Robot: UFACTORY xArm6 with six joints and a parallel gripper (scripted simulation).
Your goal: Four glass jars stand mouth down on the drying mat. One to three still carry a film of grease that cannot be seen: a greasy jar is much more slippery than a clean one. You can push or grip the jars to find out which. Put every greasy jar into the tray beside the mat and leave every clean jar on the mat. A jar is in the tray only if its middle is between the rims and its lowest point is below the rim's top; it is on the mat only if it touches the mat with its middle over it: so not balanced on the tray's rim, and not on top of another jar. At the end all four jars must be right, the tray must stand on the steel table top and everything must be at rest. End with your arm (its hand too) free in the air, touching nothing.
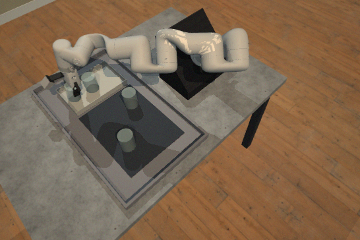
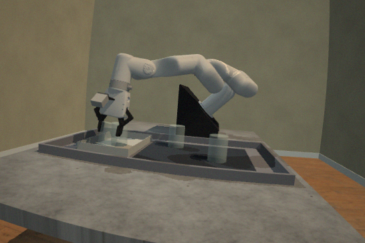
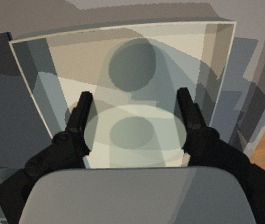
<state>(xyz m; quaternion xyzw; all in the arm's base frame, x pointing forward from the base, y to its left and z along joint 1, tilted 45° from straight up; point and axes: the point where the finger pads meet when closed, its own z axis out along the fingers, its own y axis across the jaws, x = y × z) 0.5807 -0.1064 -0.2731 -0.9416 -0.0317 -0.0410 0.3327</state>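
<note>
The cream tray lies 9 cm behind my hand, 7 cm below it and 1 cm to the right of it. Round my hand: dark mat: 31 cm to the left, 12 cm behind, 7 cm below.
</note>
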